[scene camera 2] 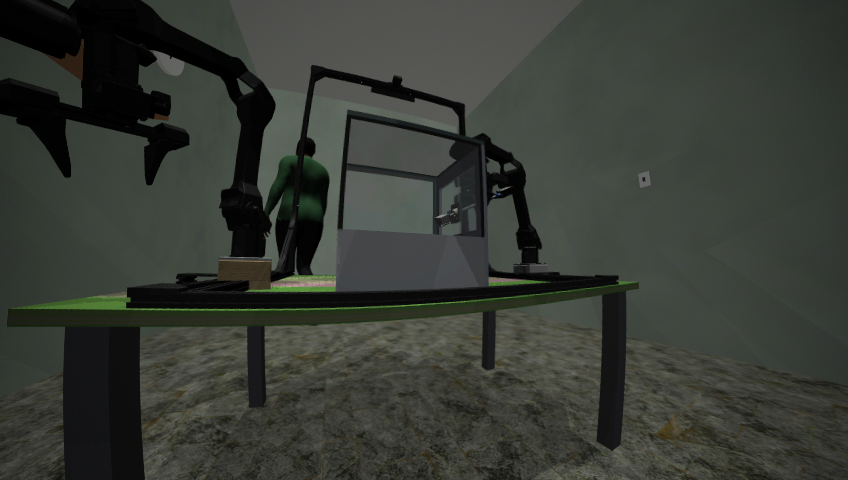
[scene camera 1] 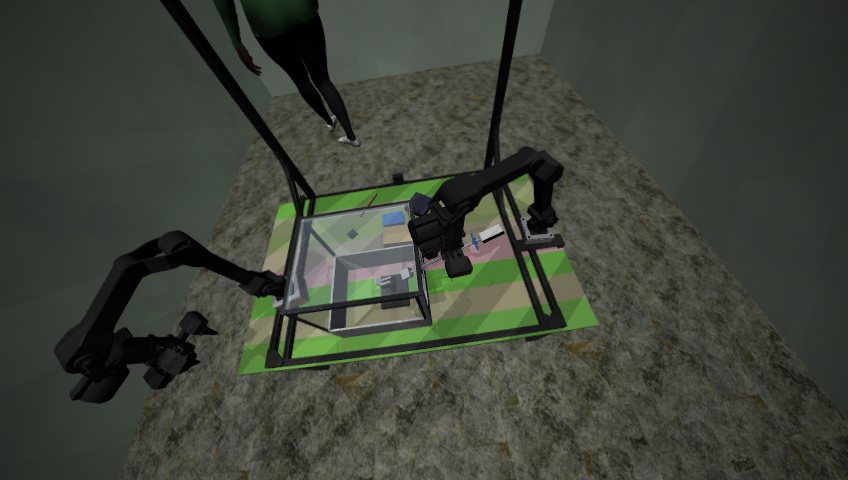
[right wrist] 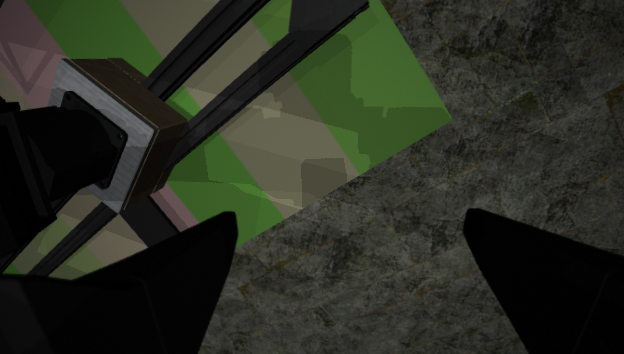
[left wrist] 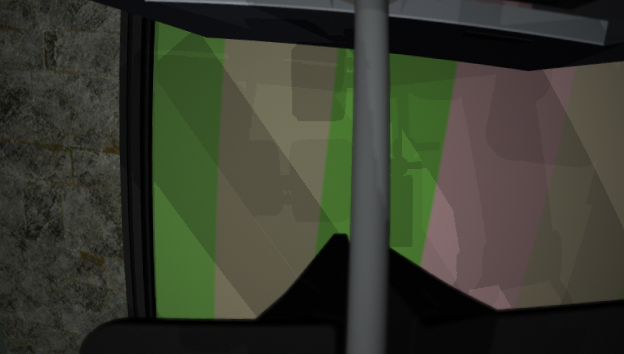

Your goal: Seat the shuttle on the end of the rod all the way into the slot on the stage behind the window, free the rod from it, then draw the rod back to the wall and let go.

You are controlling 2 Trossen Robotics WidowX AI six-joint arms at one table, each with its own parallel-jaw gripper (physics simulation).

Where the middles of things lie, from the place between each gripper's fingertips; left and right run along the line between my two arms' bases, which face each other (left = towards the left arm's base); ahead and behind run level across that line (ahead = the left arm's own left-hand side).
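You'd find my right gripper 510 mm to the right of the glass box (scene camera 1: pixel 355 272) and 90 mm past it. The thin rod (left wrist: pixel 368 283) is 80 mm above my right hand, 750 mm to the left of it and 80 mm behind it.
As for my left gripper, I can see it 5 cm below the thin rod, 1 cm past it and 1 cm to the right of it. The glass box is 2 cm below my left hand, 2 cm behind it and 23 cm to the right of it. Going by its middle, the glass box is nearer to my left gripper than to my right gripper.
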